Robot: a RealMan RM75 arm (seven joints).
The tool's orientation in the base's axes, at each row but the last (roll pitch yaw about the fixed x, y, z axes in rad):
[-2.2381 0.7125 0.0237]
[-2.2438 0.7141 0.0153]
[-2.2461 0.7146 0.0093]
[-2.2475 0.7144 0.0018]
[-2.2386 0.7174 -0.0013]
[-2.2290 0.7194 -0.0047]
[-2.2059 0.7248 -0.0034]
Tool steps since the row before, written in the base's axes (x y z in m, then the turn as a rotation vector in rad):
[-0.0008 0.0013 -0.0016 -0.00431 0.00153 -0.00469]
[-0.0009 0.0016 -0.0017 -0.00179 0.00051 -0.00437]
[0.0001 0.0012 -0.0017 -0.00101 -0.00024 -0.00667]
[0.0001 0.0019 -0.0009 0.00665 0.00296 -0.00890]
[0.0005 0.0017 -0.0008 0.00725 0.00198 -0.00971]
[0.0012 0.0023 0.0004 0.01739 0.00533 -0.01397]
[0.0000 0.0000 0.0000 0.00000 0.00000 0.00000]
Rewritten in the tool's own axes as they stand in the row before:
[0.0005 0.0005 0.0021 -0.00017 0.00397 0.00521]
[0.0005 0.0004 0.0024 0.00152 0.00316 0.00321]
[0.0012 0.0002 0.0017 0.00361 0.00459 0.00338]
[0.0007 -0.0007 0.0019 0.01086 0.00000 0.00378]
[0.0009 -0.0008 0.0015 0.01184 0.00077 0.00314]
[0.0006 -0.0023 0.0012 0.02227 -0.00405 0.00371]
[0.0000 0.0000 0.0000 0.00000 0.00000 0.00000]

